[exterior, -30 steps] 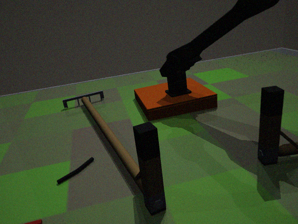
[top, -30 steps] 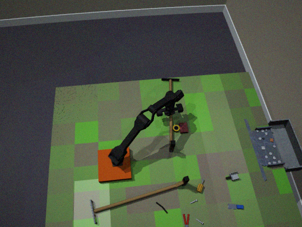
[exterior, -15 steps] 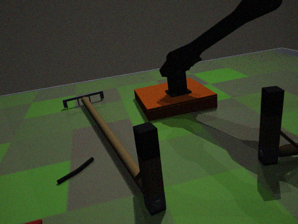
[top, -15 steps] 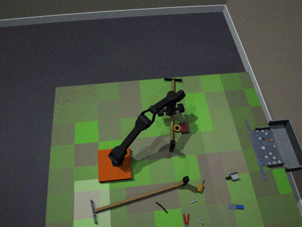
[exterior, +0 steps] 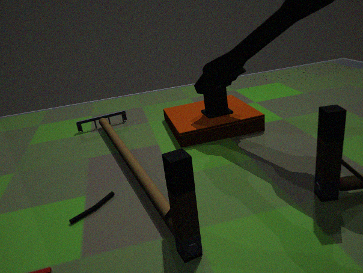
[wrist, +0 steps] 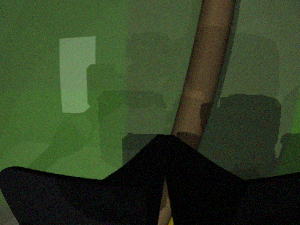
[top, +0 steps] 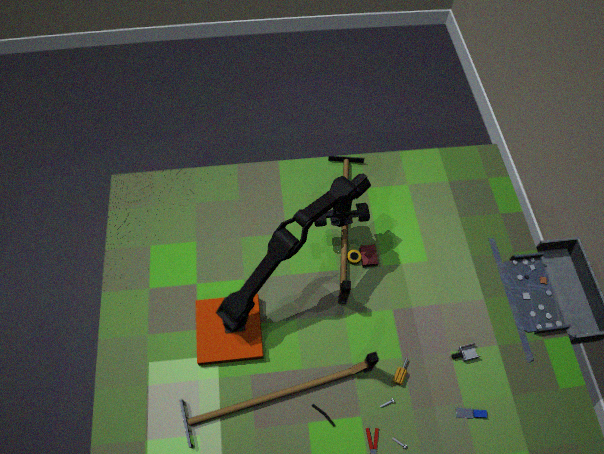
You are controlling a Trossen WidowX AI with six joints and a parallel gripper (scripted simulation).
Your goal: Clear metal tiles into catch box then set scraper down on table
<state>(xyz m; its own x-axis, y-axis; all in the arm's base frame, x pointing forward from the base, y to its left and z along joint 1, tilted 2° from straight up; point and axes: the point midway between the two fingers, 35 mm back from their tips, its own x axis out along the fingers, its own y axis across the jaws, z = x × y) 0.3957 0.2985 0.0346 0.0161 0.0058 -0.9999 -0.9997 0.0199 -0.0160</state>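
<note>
Now: the long scraper 2 cm to the left of my gripper tip, 2 cm ahead of it and 1 cm above it. From my gripper tip the other things lie so: yellow ring 11 cm to the right, 4 cm below, 4 cm ahead; then black strip 61 cm to the right, 15 cm behind, 5 cm below; then red block 11 cm to the right, 9 cm ahead, 4 cm below.
</note>
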